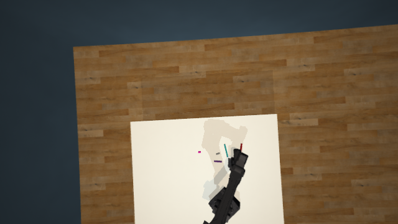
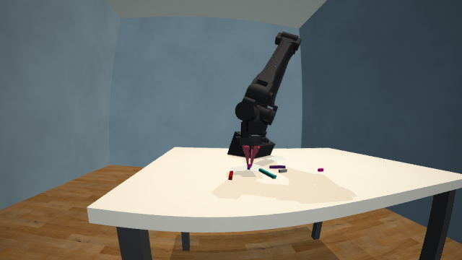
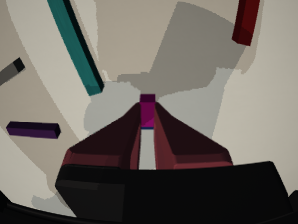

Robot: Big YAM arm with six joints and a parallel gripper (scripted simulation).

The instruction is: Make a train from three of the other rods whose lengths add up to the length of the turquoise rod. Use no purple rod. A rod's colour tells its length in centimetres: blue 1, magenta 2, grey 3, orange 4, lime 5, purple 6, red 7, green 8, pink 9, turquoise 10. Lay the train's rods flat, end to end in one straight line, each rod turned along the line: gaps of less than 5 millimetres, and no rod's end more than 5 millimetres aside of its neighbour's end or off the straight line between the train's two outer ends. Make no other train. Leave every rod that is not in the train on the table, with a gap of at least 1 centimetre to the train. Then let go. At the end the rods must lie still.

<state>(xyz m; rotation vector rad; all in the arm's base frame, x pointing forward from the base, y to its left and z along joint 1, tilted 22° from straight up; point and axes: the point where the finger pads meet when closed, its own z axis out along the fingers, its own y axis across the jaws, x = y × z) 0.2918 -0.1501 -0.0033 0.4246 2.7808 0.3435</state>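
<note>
Right now my hand is 20 mm past the blue rod and 20 mm above it. Round my hand: red rod 60 mm ahead, 80 mm to the right, 20 mm below; then turquoise rod 70 mm ahead, 30 mm to the left, 20 mm below; then purple rod 110 mm to the left, 20 mm below.
</note>
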